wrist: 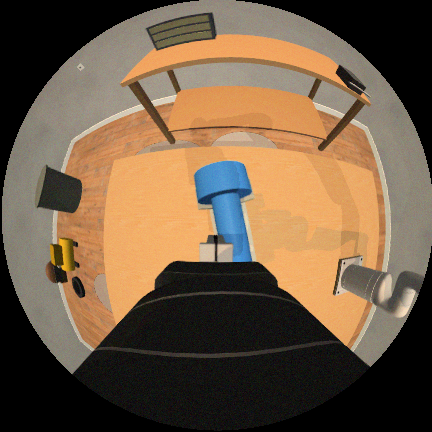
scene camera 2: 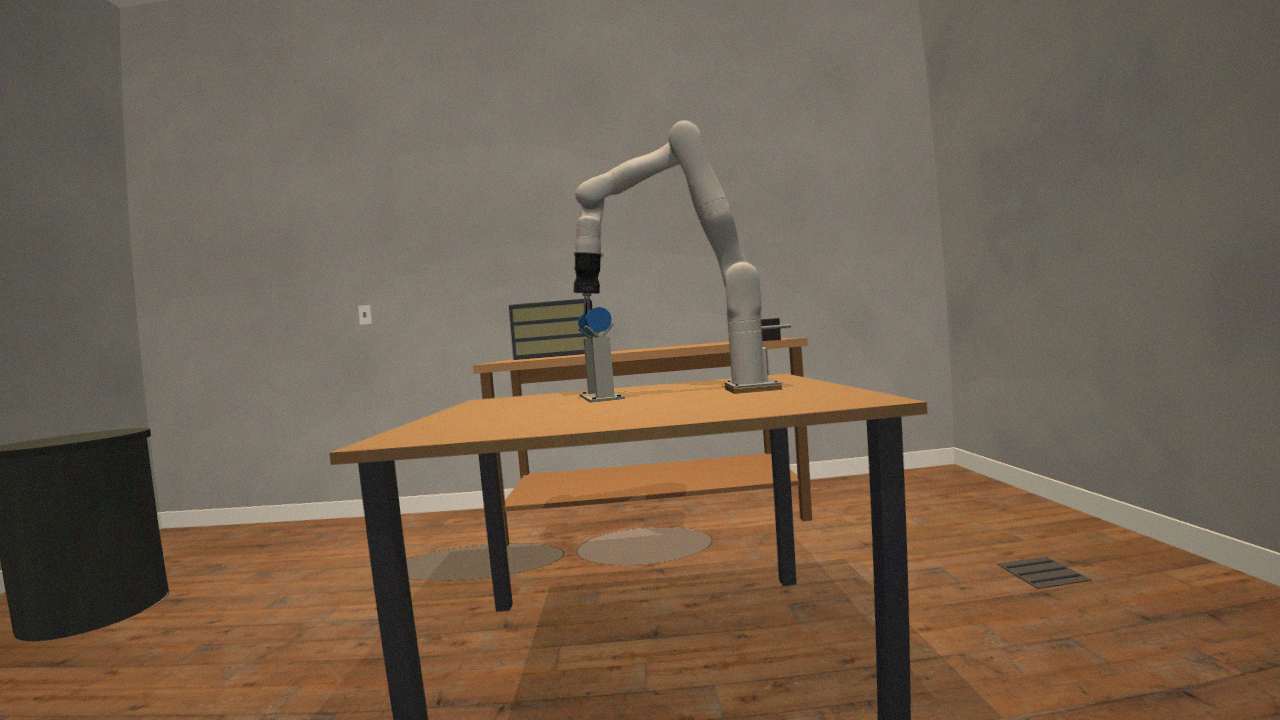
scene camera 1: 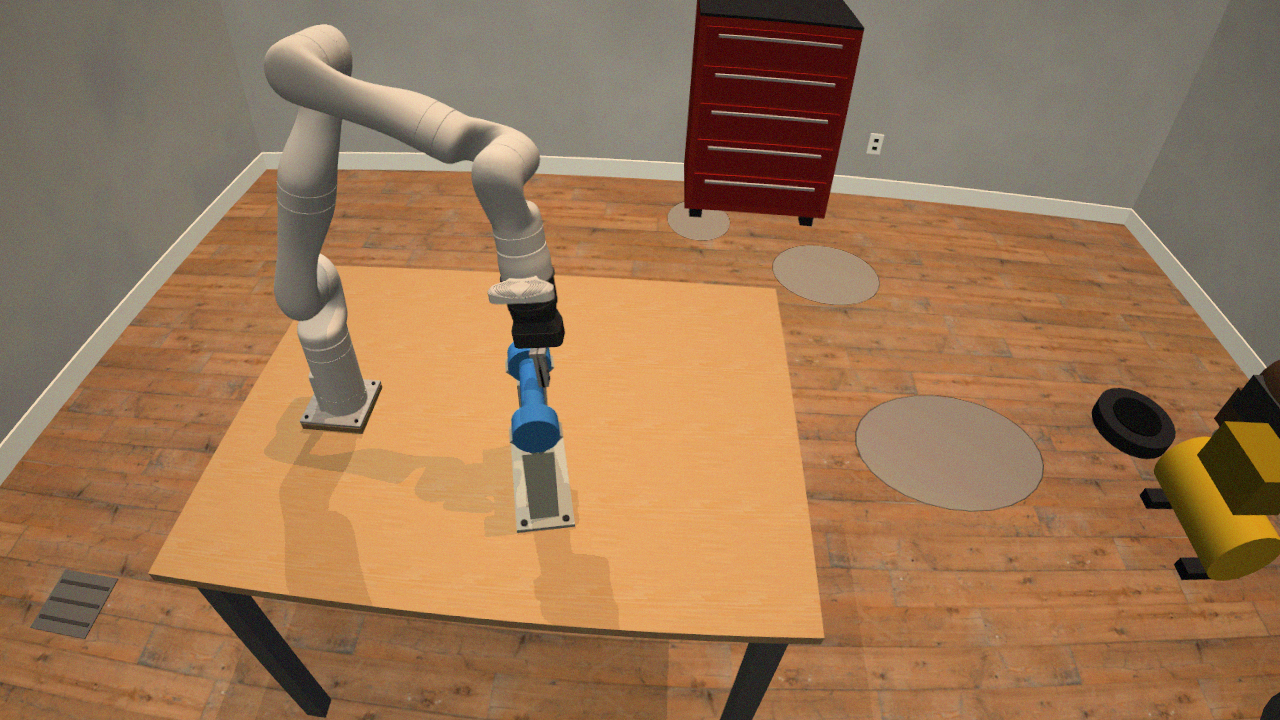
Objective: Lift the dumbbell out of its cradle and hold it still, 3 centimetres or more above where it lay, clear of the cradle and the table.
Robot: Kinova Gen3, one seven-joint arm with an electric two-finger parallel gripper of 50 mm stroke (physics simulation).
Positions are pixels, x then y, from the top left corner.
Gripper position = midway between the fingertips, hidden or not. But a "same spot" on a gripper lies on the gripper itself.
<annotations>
gripper: wrist; scene camera 2 586,314; scene camera 1
same spot on gripper: [wrist: 215,248] = [scene camera 1: 540,366]
</annotations>
